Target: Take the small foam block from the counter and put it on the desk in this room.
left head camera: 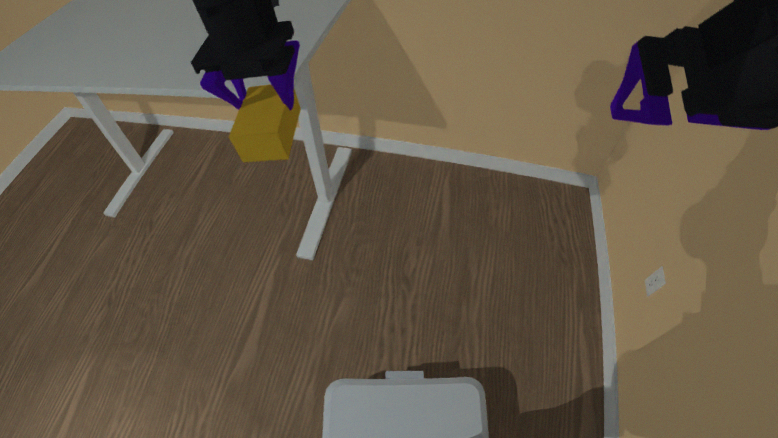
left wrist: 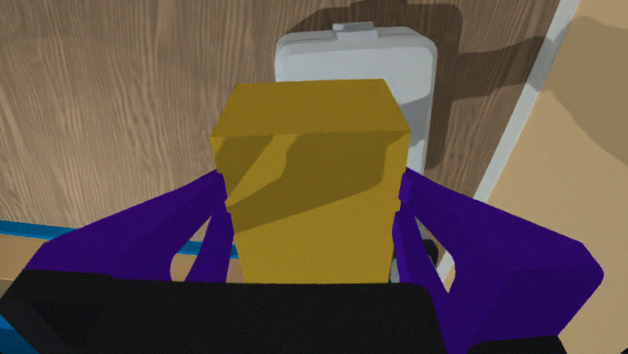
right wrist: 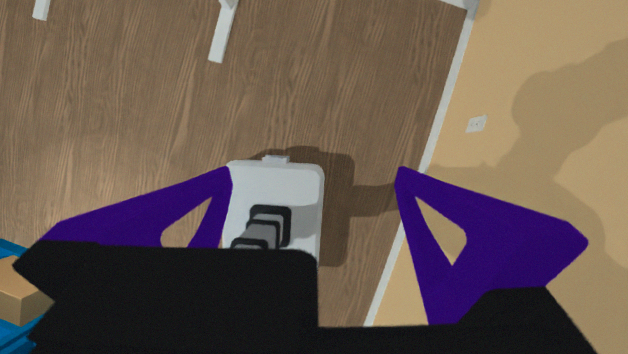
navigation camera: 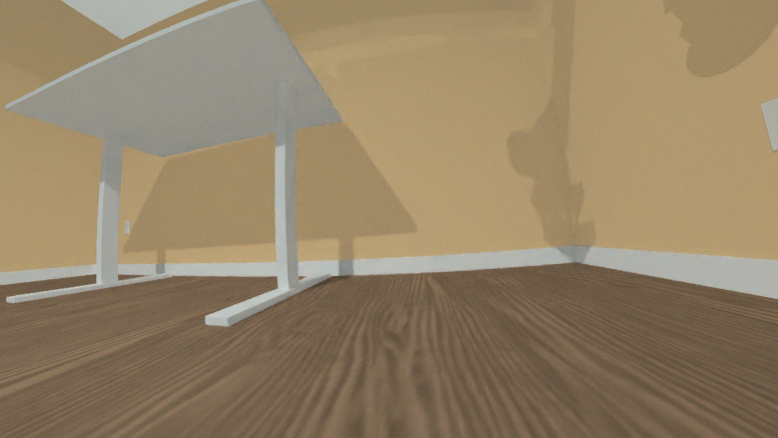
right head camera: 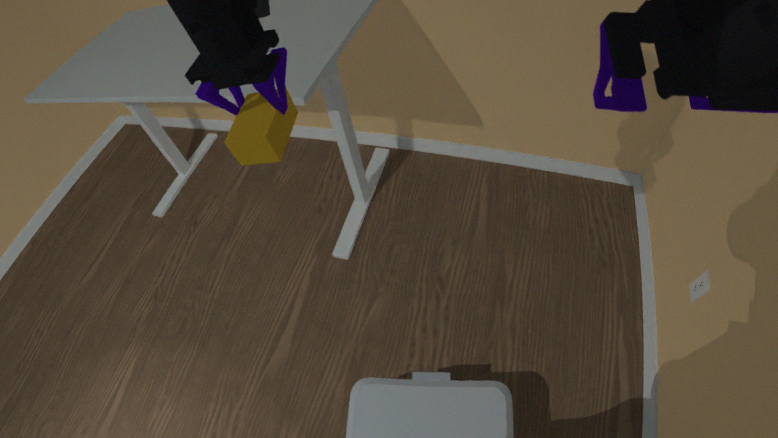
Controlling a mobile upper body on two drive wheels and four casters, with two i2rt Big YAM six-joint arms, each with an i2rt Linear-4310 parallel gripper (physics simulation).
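Frame: origin at the left arm's base, x ahead, y left, z up, level; metres.
Seen in the pictures: left gripper, fingertip midpoint: [left head camera: 268, 108] [left wrist: 313, 176] [right head camera: 265, 113]; right gripper, fingertip midpoint: [left head camera: 651, 114] [right wrist: 313, 175] [right head camera: 645, 101].
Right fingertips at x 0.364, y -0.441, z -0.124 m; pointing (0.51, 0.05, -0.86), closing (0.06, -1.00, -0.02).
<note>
A point is followed by its place in that frame.
The yellow foam block [left head camera: 261, 144] @[y -0.036, x 0.405, z -0.210 m] [right head camera: 253, 144] @[y -0.038, x 0.405, z -0.203 m] [left wrist: 310, 107] @[y -0.033, x 0.496, z -0.209 m] is held in the air between the purple fingers of my left gripper [left head camera: 265, 107] @[y -0.032, x 0.468, z -0.208 m] [right head camera: 260, 112] @[y -0.032, x 0.468, z -0.208 m] [left wrist: 313, 176] @[y -0.032, x 0.468, z -0.208 m], which is shut on it. In the head views the block overlaps the near edge of the white desk [left head camera: 108, 59] @[y 0.773, x 1.141, z -0.460 m] [right head camera: 130, 59] @[y 0.956, x 1.270, z -0.460 m] [navigation camera: 190, 81] @[y 0.539, x 1.147, z -0.485 m], close to its right corner. In the left wrist view, floor and my base show behind the block. My right gripper [right wrist: 313, 175] @[y -0.441, x 0.364, z -0.125 m] is open, its fingers wide apart with nothing between them, to the right of the desk in the head views. The counter does not show.
The desk's right leg [left head camera: 318, 146] @[y 0.118, x 1.225, z -1.017 m] [right head camera: 345, 136] @[y 0.126, x 1.203, z -0.931 m] [navigation camera: 285, 190] @[y 0.124, x 1.202, z -0.988 m] stands on a long foot. A tan wall [left head camera: 489, 81] @[y -0.627, x 1.480, z -0.864 m] [navigation camera: 462, 163] @[y -0.745, x 1.454, z -0.821 m] rises behind the desk, and another stands at the right. My white base [left head camera: 405, 408] @[y -0.224, x 0.223, z -1.150 m] [right wrist: 280, 185] @[y -0.266, x 0.211, z -1.150 m] is below. A brown box [right wrist: 20, 290] @[y 1.243, x -0.515, z -1.108 m] sits among blue bins at the lower left.
</note>
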